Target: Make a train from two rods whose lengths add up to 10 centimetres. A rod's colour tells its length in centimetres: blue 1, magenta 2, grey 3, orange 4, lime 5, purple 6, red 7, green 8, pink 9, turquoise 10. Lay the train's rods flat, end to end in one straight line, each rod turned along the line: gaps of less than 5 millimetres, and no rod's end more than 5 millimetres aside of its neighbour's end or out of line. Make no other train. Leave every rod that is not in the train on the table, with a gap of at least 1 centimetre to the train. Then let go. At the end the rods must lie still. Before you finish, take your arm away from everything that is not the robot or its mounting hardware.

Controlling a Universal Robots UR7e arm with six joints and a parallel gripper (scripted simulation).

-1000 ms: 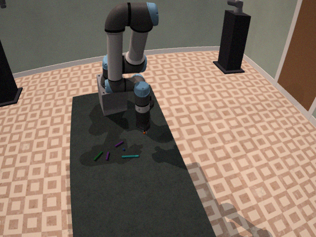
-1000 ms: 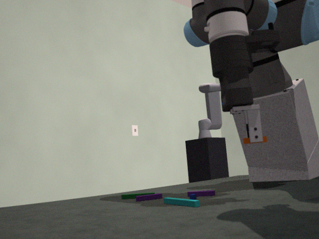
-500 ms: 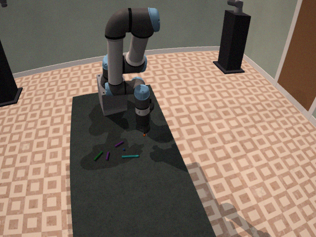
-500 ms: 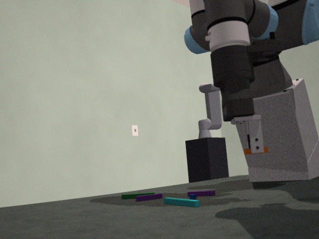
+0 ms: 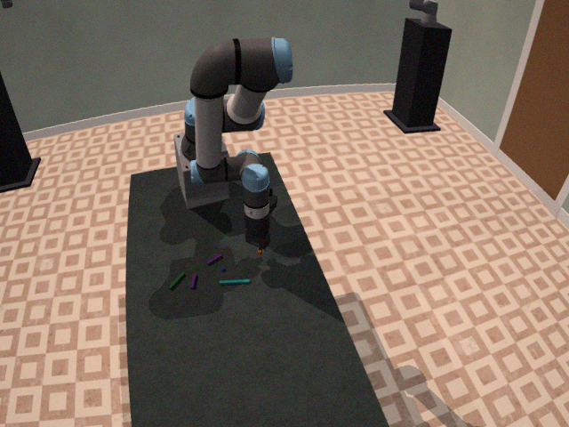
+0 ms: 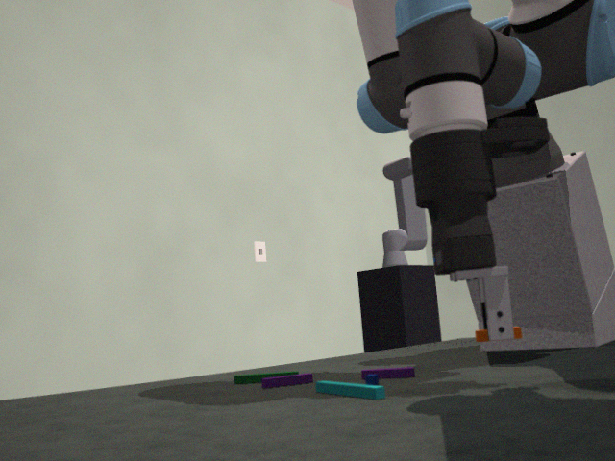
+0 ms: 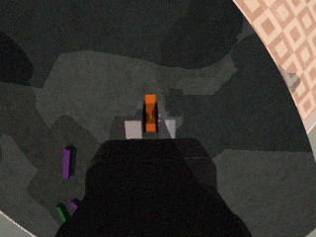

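Now: the purple rod 250 mm to the right of my hand, 50 mm below it and 50 mm ahead of it. Also, from my hand: turquoise rod (120 mm to the right, 80 mm ahead, 50 mm below); small blue rod (140 mm to the right, 50 mm below, 20 mm ahead); orange rod (10 mm below).
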